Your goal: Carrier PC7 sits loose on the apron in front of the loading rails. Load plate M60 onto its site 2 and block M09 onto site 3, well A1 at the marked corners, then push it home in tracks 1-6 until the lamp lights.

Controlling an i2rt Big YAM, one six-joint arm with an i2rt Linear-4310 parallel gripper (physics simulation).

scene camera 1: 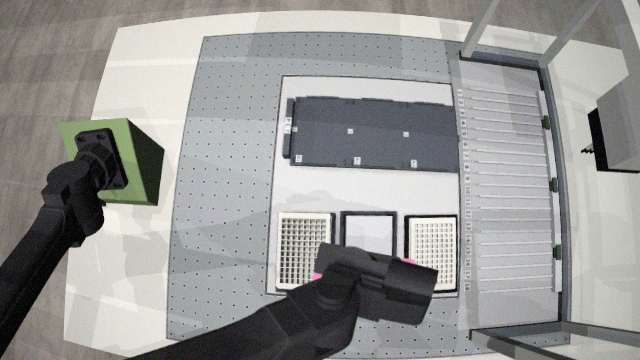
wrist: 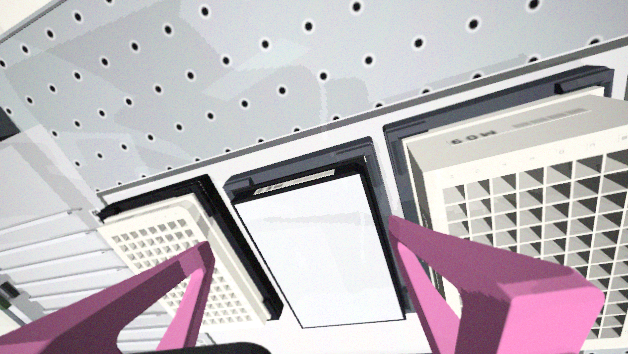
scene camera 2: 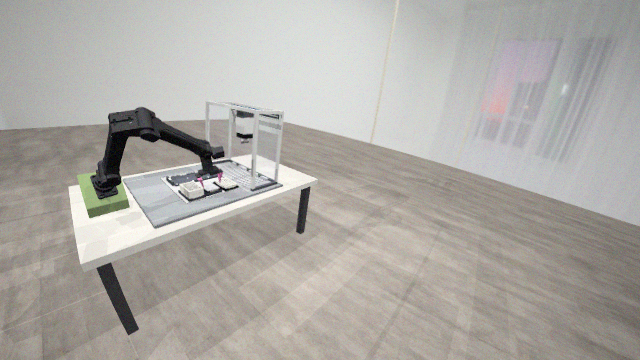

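Pixels of known places: gripper, fingertip midpoint: (wrist: pixel 299 238) (scene camera 2: pixel 211 185); arm's base, origin of the base link: (scene camera 1: pixel 103 158) (scene camera 2: pixel 104 185).
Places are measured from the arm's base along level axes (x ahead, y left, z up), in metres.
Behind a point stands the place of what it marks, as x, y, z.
Observation:
Carrier PC7 (scene camera 1: pixel 375 115) {0.504, 0.090, -0.091} (scene camera 2: pixel 186 177) {0.456, 0.074, -0.091} is a dark slab lying left of the loading rails (scene camera 1: pixel 510 180) {0.772, -0.038, -0.102} (wrist: pixel 45 250) {0.762, -0.219, -0.102}, right end at their edge; its sites look bare. Three labware items sit in dark holders. A deep cream block (scene camera 1: pixel 300 235) {0.369, -0.130, -0.056} (scene camera 2: pixel 191 190) {0.350, -0.201, -0.051} (wrist: pixel 445 160) {0.401, -0.220, -0.054}, its side label reading like M09, is left in scene view 1. A plate with a plain white top (scene camera 1: pixel 370 230) {0.483, -0.122, -0.076} (wrist: pixel 320 260) {0.481, -0.163, -0.076} is in the middle; its label is unreadable. A low cream well plate (scene camera 1: pixel 435 235) {0.599, -0.136, -0.087} (scene camera 2: pixel 226 184) {0.571, -0.206, -0.074} (wrist: pixel 150 225) {0.584, -0.222, -0.076} is at the right. My gripper (scene camera 1: pixel 363 268) {0.476, -0.198, -0.056} (scene camera 2: pixel 210 183) {0.476, -0.198, -0.056} (wrist: pixel 299 238) {0.476, -0.198, -0.056} is open and empty above the middle plate.
A frame with upright posts (scene camera 2: pixel 255 150) {0.676, -0.336, 0.153} stands around the rails, with a hanging grey and black head (scene camera 1: pixel 620 130) {0.784, -0.059, 0.229} (scene camera 2: pixel 244 125) {0.787, -0.095, 0.252}. Green pieces (scene camera 1: pixel 546 122) {0.876, 0.078, -0.080} sit at the rails' far end. The arm stands on a green base (scene camera 1: pixel 140 165) {0.078, -0.011, -0.021} (scene camera 2: pixel 107 207) {-0.017, -0.064, -0.084}. A perforated grey deck (scene camera 1: pixel 225 200) {0.227, -0.060, -0.102} surrounds the white apron.

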